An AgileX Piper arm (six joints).
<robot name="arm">
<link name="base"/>
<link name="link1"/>
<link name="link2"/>
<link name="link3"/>
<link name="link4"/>
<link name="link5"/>
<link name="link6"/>
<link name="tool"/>
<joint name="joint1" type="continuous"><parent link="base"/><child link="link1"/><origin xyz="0.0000 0.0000 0.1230"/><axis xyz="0 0 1"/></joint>
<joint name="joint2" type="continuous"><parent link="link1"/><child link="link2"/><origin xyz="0.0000 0.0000 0.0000"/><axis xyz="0 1 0"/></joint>
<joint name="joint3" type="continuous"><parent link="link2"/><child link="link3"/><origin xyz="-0.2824 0.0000 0.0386"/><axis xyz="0 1 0"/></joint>
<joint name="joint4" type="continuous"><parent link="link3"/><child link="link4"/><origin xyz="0.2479 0.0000 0.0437"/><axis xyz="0.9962 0 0.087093"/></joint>
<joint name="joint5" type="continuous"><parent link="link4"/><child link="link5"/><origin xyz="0.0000 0.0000 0.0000"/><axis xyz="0 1 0"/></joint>
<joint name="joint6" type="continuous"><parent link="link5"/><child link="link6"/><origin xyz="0.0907 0.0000 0.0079"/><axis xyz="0.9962 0 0.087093"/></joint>
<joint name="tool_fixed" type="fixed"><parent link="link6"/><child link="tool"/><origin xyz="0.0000 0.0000 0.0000" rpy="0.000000 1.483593 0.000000"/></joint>
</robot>
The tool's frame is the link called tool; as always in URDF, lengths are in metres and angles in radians. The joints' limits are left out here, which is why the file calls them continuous.
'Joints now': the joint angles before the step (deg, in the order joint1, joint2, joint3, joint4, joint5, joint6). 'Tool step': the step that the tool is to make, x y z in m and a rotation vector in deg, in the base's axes. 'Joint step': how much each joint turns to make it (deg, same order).
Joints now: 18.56, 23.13, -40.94, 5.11, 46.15, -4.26
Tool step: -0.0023, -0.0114, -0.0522, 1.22, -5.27, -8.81
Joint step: -6.18, -8.60, 14.13, -3.14, -11.06, 2.64
